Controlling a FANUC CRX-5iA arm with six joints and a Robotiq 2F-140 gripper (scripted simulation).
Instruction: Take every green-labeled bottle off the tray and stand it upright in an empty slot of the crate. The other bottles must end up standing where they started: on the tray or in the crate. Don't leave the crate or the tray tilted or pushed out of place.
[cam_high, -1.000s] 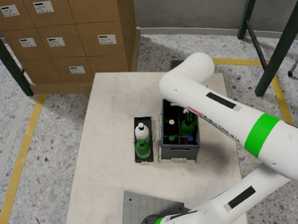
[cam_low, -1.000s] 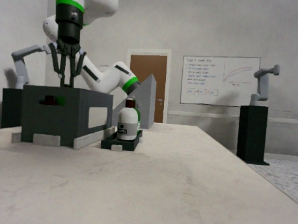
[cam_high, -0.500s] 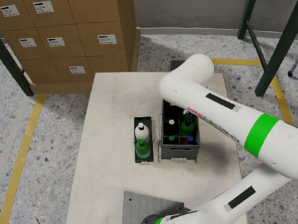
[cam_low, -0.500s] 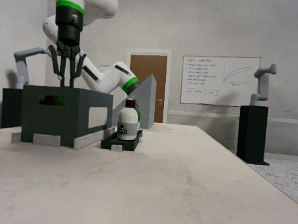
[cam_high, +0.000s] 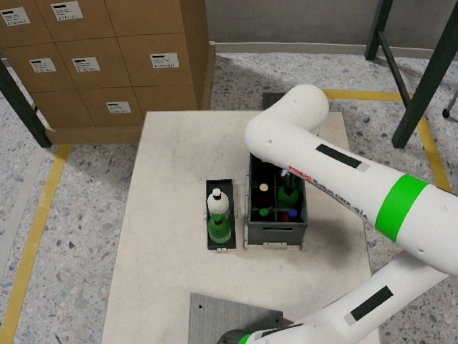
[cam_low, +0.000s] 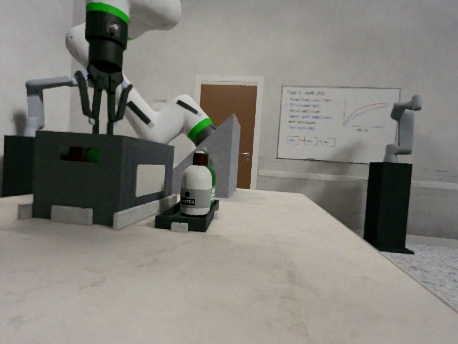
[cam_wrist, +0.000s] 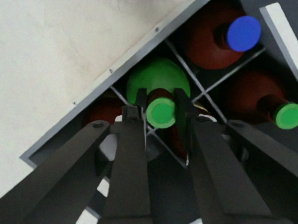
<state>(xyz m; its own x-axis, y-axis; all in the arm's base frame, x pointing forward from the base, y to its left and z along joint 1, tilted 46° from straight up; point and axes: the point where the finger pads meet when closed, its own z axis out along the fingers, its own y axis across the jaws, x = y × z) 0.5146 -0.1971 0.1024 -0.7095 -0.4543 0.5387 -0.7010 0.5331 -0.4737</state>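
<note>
Right now my hand is 10 cm above the dark crate, 4 cm to the right of it and 1 cm short of it. Also, from my hand: white-labeled bottle (24 cm to the left, 10 cm below, 1 cm ahead); then dark tray (24 cm to the left, 17 cm below, 1 cm ahead).
</note>
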